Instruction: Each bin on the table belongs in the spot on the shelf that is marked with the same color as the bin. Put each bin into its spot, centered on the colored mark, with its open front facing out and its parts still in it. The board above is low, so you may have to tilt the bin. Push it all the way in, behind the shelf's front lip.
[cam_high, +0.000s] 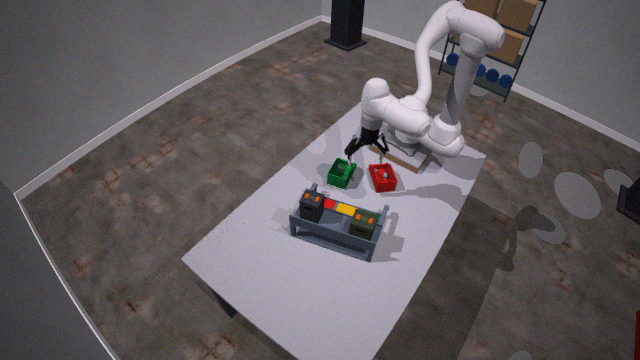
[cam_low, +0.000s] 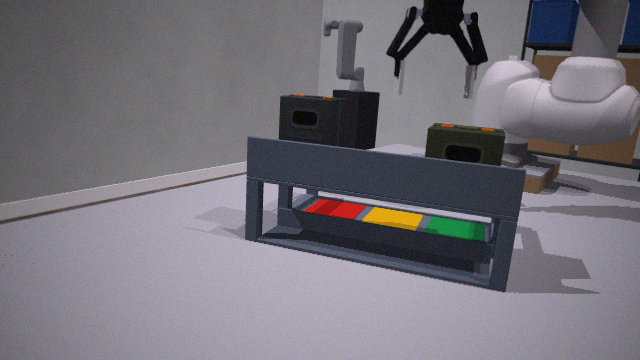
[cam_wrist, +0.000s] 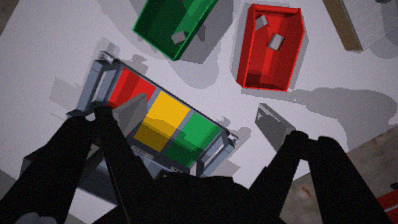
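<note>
The red bin lies 160 mm behind my hand, 20 mm to the left of it and 200 mm below it. Also, from my hand: olive box: 230 mm ahead, 180 mm to the left, 90 mm below; green bin: 40 mm behind, 150 mm to the right, 200 mm below; dark grey box: 310 mm ahead, 30 mm to the right, 70 mm below.
</note>
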